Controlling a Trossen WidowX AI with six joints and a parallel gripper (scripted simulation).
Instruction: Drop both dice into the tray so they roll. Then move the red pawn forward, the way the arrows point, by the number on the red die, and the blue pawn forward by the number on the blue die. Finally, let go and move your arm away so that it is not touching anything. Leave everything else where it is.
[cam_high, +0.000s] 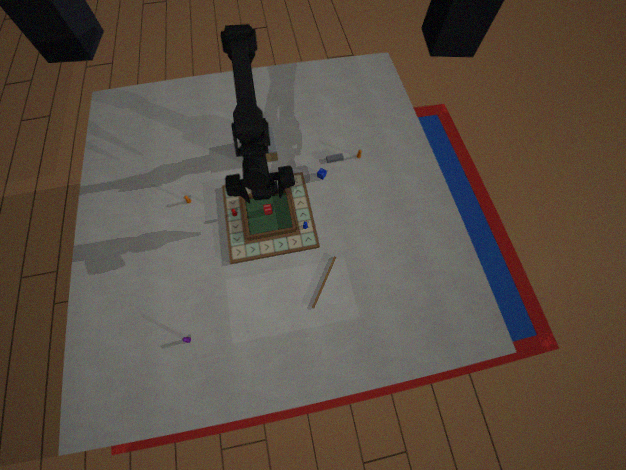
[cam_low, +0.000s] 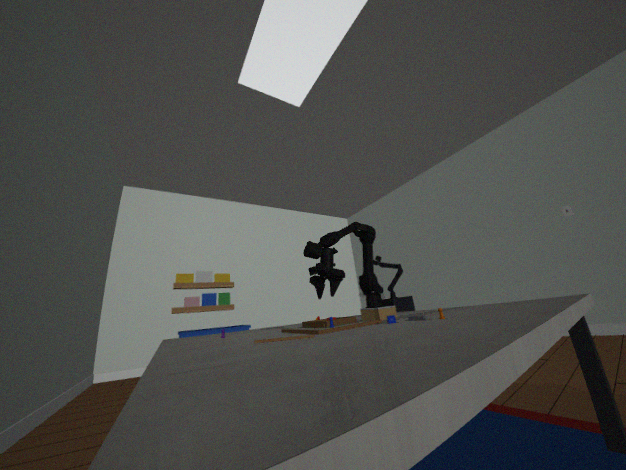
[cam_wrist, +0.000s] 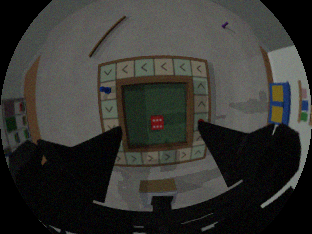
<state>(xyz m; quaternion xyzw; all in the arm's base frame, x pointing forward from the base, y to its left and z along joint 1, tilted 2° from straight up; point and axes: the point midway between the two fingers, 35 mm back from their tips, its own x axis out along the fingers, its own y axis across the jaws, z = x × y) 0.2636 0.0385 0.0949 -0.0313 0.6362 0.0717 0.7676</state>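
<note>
My gripper tip is now 10 mm past the red pawn, 110 mm to the left of it and 90 mm above it. The rest, counted from my gripper tip: green tray 110 mm below; then wooden stick 230 mm ahead, 170 mm to the left, 110 mm below; then blue pawn 50 mm ahead, 120 mm to the left, 90 mm below.
</note>
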